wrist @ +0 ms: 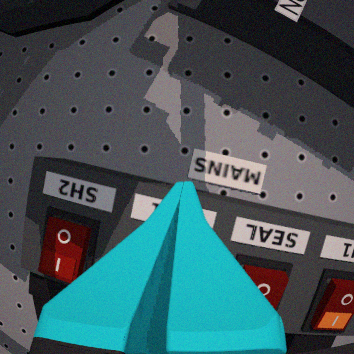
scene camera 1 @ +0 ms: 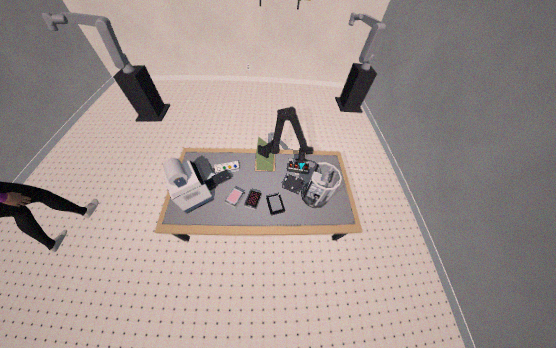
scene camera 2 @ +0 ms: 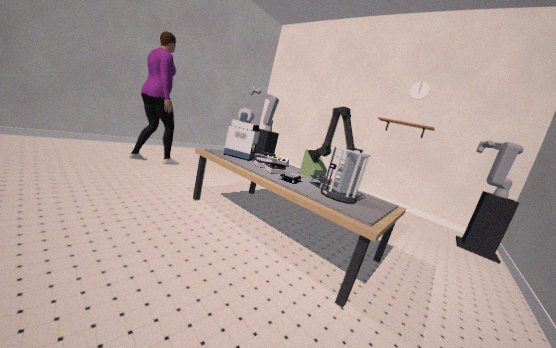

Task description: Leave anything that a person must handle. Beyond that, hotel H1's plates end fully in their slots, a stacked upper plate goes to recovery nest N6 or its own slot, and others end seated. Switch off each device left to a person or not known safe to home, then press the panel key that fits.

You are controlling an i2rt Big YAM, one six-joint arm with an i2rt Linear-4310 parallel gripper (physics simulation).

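Pixels of known places: gripper, between the fingertips: [wrist: 185, 192] [scene camera 1: 300, 169]; arm's base, origin of its link: [scene camera 1: 262, 152] [scene camera 2: 312, 156].
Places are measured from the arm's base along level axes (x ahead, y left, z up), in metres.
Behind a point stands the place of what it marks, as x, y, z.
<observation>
My gripper [scene camera 1: 301, 166] @(0.114, 0.357, -0.113) [wrist: 185, 192] @(0.114, 0.357, -0.113) is shut and empty, its cyan fingertips over the MAINS switch box [scene camera 1: 291, 166] @(0.067, 0.275, -0.127) [wrist: 120, 200] @(0.107, 0.390, -0.135). In the wrist view the fingers cover the SH1 switch and part of its label. The SH2 switch [wrist: 64, 247] @(0.083, 0.417, -0.126) is red and unlit. The H1 switch [wrist: 334, 306] @(0.054, 0.276, -0.125) shows a lit orange half. The SEAL switch [wrist: 266, 284] @(0.071, 0.318, -0.123) is partly covered; its lit half is hidden. The clear round plate hotel [scene camera 1: 322, 186] [scene camera 2: 346, 176] stands at the right. The key panel [scene camera 1: 227, 166] @(0.090, -0.315, -0.103) with coloured keys lies at the back left. In scene camera 2 the hotel hides the fingers.
A white device [scene camera 1: 189, 192] @(0.451, -0.523, 0.079) [scene camera 2: 241, 140] @(0.443, -0.506, -0.009) stands at the left. A pink-topped plate [scene camera 1: 234, 196] @(0.389, -0.233, -0.113), a dark red-patterned plate [scene camera 1: 253, 198] @(0.412, -0.074, -0.103) and a black frame [scene camera 1: 275, 204] @(0.454, 0.108, -0.132) lie near the front. A green block [scene camera 1: 265, 162] @(0.073, 0.025, -0.059) [scene camera 2: 311, 165] @(0.074, 0.051, -0.073) stands behind. A person [scene camera 2: 160, 75] is beyond the table's left end.
</observation>
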